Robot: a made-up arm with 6 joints.
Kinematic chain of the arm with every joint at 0, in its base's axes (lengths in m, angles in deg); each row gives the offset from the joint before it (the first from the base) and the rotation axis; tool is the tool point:
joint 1: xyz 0 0 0.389 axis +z
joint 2: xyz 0.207 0 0 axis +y
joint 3: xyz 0 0 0.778 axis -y
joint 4: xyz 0 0 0.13 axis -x
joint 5: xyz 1.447 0 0 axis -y
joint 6: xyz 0.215 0 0 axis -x
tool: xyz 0 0 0
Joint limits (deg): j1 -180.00..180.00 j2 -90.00..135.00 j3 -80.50..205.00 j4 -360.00..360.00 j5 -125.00..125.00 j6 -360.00..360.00
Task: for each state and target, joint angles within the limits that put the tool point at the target. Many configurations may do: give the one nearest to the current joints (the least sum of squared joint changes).
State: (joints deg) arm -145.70 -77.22 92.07 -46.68 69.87 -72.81
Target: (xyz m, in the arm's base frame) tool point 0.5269 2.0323 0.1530
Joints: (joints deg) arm -108.58 -86.00 95.08 -48.38 67.19 -72.81
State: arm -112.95 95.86 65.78 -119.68 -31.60 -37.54
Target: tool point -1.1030 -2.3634 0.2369
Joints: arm -117.26 85.38 71.23 -119.97 -33.22 -37.54
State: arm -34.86 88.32 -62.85 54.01 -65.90 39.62
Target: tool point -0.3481 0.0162 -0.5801
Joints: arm -30.09 97.76 -49.50 58.26 -61.37 39.62
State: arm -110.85 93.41 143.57 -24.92 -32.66 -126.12
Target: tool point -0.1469 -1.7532 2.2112
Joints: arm -95.65 55.46 109.47 -25.36 -16.64 -126.12
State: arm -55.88 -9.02 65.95 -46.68 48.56 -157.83
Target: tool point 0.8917 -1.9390 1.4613
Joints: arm -62.03 27.78 33.23 -49.59 48.09 -157.83
